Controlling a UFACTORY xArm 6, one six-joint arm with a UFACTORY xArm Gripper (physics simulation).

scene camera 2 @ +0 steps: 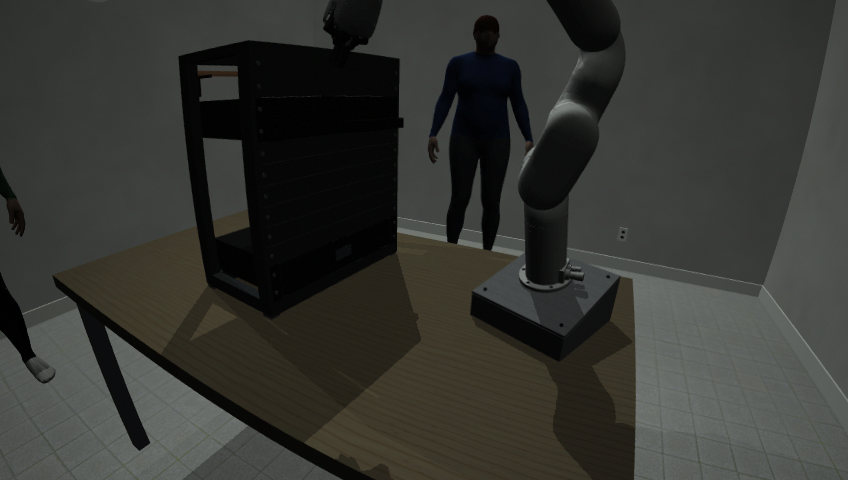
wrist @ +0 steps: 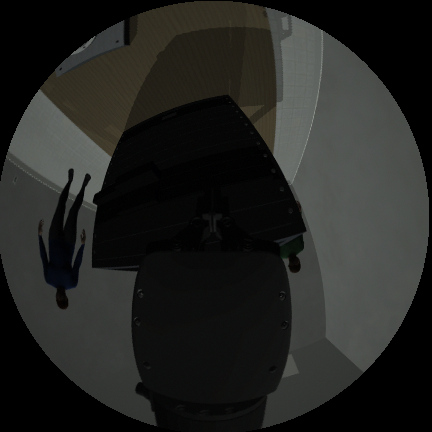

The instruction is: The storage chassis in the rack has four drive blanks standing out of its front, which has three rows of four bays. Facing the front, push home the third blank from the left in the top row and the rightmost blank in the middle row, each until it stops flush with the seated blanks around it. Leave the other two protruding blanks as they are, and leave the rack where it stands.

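Frame: origin at the arm's base, x ahead, y left, z up, level; metres.
Seen in the pictures: gripper, fingertip midpoint: [scene camera 2: 336, 66] [wrist: 212, 193]; arm's base, link origin: [scene camera 2: 545, 276].
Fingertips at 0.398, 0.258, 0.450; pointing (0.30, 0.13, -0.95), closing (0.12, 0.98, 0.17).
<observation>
Offsets run from my fingertips to a thing's middle, as dx, dy, dz. Level surfaces: height alone.
The black rack {+0.238, -0.106, -0.248} [scene camera 2: 254, 178] [wrist: 286, 196] stands upright on the table. The dark storage chassis [scene camera 2: 223, 118] [wrist: 230, 167] sits in its upper part. A protruding blank [scene camera 2: 401, 122] stands out at the chassis's right end in the scene view. In the wrist view a dark raised shape {+0.109, -0.164, -0.132} [wrist: 131, 179] shows left of the fingers; its separate blanks and rows are too dark to tell apart. My gripper [scene camera 2: 338, 61] [wrist: 212, 193] is shut and empty. Its fingers point down in front of the rack's top panel, above the chassis in the scene view. Contact cannot be told.
My arm's base plate [scene camera 2: 505, 297] [wrist: 107, 47] stands on the wooden table {dz -0.546} [scene camera 2: 476, 392] [wrist: 145, 30], in front of the rack. A person in blue [scene camera 2: 484, 89] [wrist: 61, 260] stands beyond the table. A person in green [wrist: 292, 248] is behind the rack's other side.
</observation>
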